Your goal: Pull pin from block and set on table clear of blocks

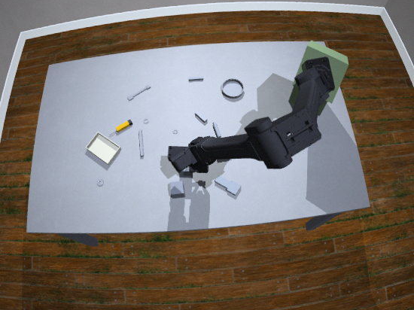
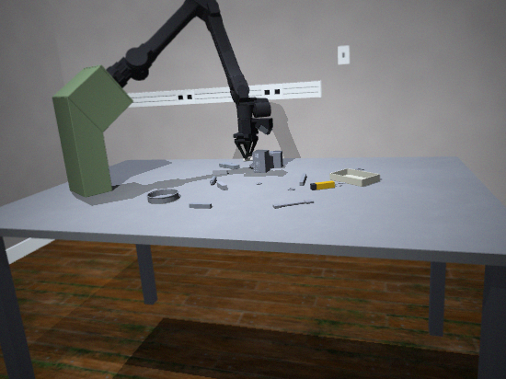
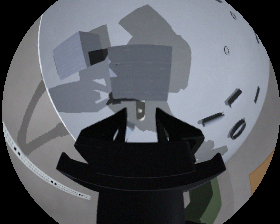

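Right now my hand is 20 mm short of the pale pin and 10 mm above it. The rest, counted from my hand: long bar 260 mm ahead, 110 mm to the right, 60 mm below; then grey block 50 mm ahead, 20 mm below; then metal ring 400 mm to the right, 110 mm behind, 50 mm below.
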